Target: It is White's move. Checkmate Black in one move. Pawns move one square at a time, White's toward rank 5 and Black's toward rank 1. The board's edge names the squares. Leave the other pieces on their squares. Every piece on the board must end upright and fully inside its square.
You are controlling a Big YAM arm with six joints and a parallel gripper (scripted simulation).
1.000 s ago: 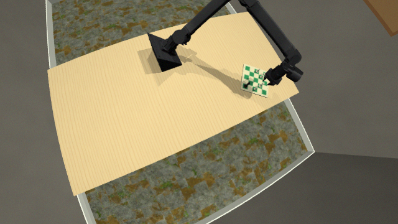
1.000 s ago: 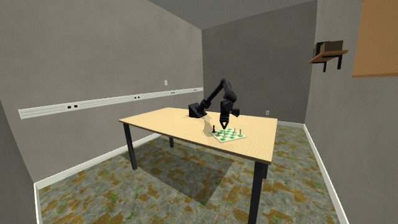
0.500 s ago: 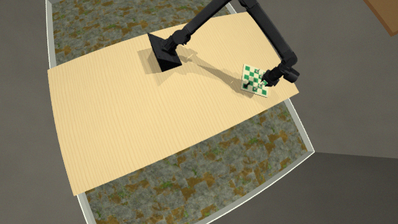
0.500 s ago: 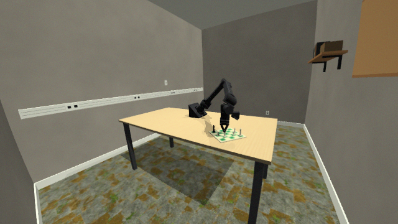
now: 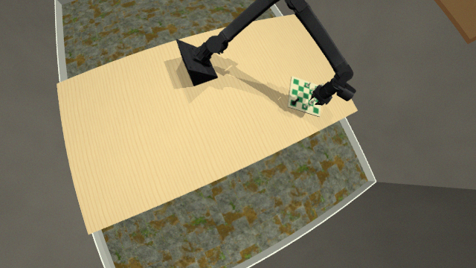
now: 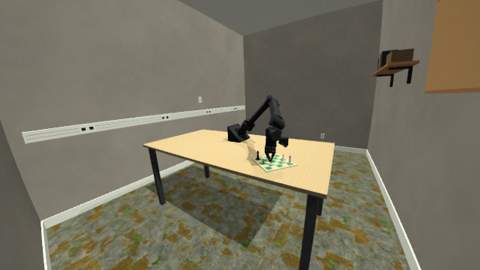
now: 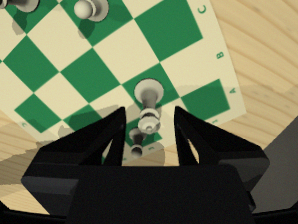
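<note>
The white piece is 10 mm below my hand. From my hand the other things lie so: black piece 30 mm behind, 110 mm to the right; then chessboard 50 mm behind, 10 mm to the right, 40 mm below.
</note>
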